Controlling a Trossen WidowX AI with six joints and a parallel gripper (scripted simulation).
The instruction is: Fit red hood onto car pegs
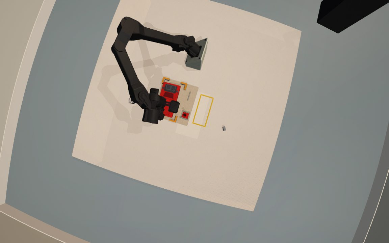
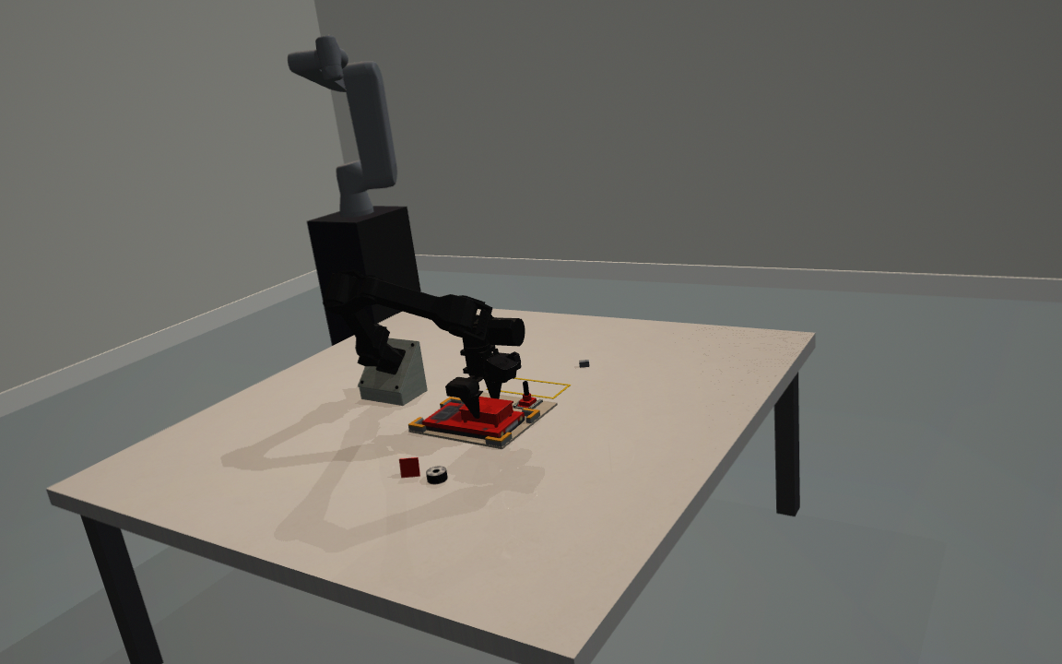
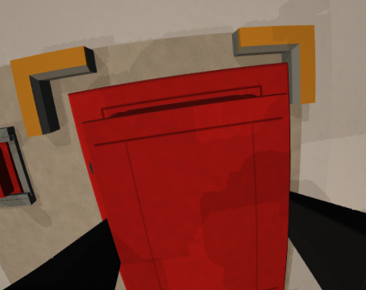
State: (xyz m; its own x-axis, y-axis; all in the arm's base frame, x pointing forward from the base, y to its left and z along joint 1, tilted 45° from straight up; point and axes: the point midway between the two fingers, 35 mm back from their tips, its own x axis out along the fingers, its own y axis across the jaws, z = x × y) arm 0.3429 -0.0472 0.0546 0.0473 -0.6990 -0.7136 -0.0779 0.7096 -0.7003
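Now: the grey engine block 2 cm below my gripper tip. Round my gripper tip: red hood: 1 cm above; then grey holder: 1 cm ahead, 13 cm to the left, 1 cm below; then wheel: 4 cm ahead, 22 cm to the right, 3 cm below.
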